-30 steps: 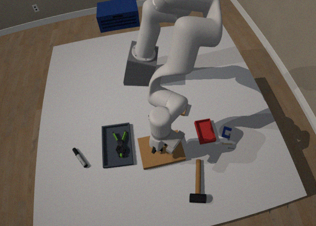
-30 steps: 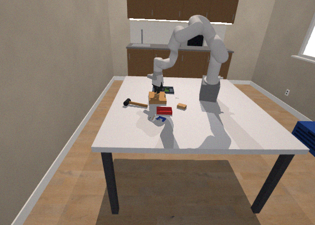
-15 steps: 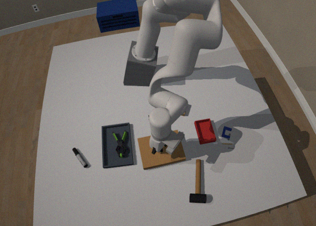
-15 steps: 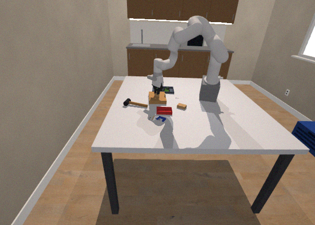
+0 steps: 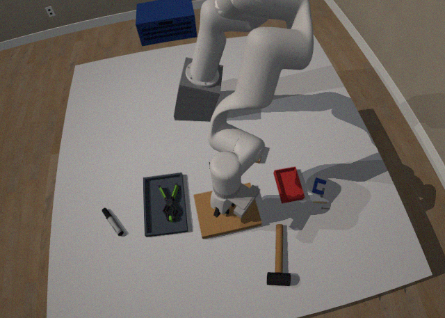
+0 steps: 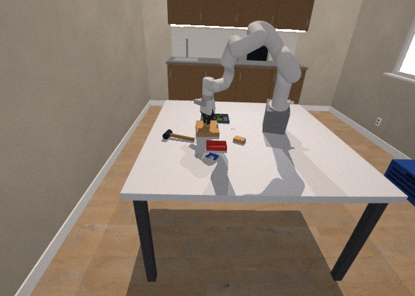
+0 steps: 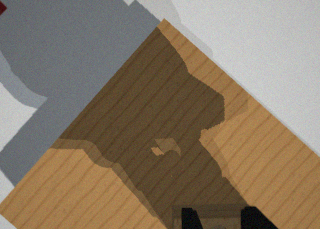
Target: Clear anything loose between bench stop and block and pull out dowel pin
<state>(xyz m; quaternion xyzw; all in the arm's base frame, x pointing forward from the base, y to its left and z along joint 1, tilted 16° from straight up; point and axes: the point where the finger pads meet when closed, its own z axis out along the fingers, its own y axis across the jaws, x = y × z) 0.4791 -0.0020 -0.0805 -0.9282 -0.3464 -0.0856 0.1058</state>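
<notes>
The dowel pin is 2 cm below my hand. Round my hand: red box 4 cm behind, 23 cm to the left, 7 cm below; grey tray 8 cm behind, 21 cm to the right, 7 cm below; small wooden block 3 cm below.
</notes>
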